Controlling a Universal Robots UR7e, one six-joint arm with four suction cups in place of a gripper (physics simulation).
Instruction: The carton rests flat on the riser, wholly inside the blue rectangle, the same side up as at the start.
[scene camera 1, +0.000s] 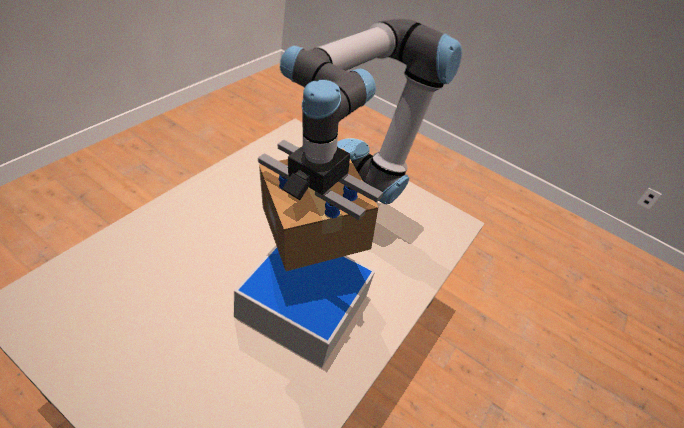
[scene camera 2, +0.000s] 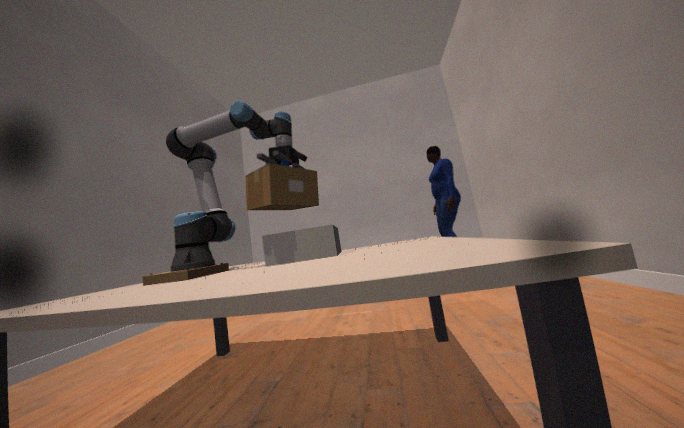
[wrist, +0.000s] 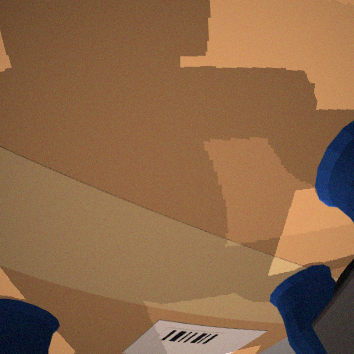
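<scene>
The brown carton (scene camera 1: 330, 242) (scene camera 2: 285, 189) (wrist: 125, 110) hangs level in the air under my suction gripper (scene camera 1: 316, 194) (scene camera 2: 285, 163). The blue cups press on its top face, and a barcode label shows on that face in the wrist view. The grey riser (scene camera 1: 277, 323) (scene camera 2: 302, 244) stands on the table below, with the blue rectangle (scene camera 1: 322, 315) on its top. A gap shows between the carton's underside and the riser in scene camera 2. In scene camera 1 the carton is turned relative to the rectangle, covers its far part and casts a shadow on it.
The arm's base stands on a brown plate (scene camera 2: 168, 277) on the pale table (scene camera 1: 151, 302) (scene camera 2: 403, 262), behind the riser in scene camera 1. A person in blue (scene camera 2: 443, 189) stands beyond the table in scene camera 2. Grey walls surround the wooden floor.
</scene>
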